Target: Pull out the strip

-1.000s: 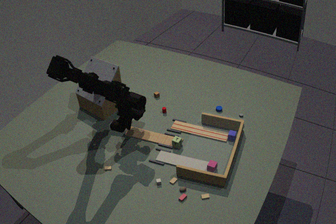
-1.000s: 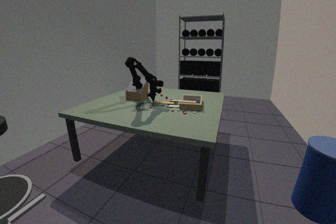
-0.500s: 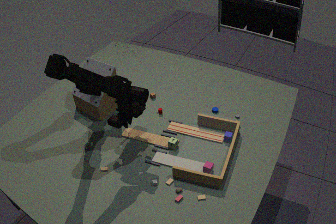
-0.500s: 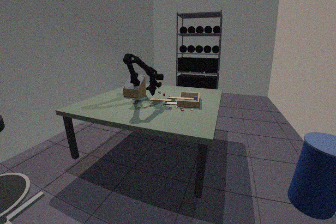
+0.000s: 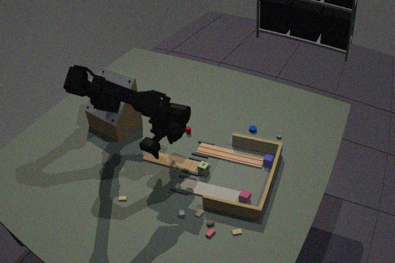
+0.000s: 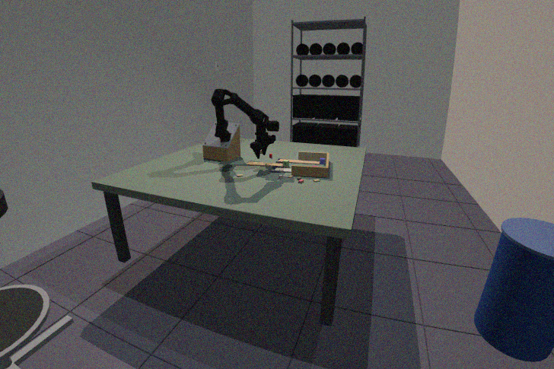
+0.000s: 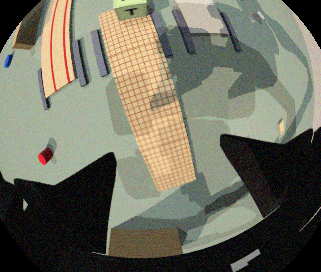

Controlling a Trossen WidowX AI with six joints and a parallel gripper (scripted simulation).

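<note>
My gripper tip is 4 cm short of the checked strip, 1 cm to the right of it and 5 cm above it. Round my gripper tip: blue disc 24 cm ahead, 29 cm to the left, 4 cm below.
</note>
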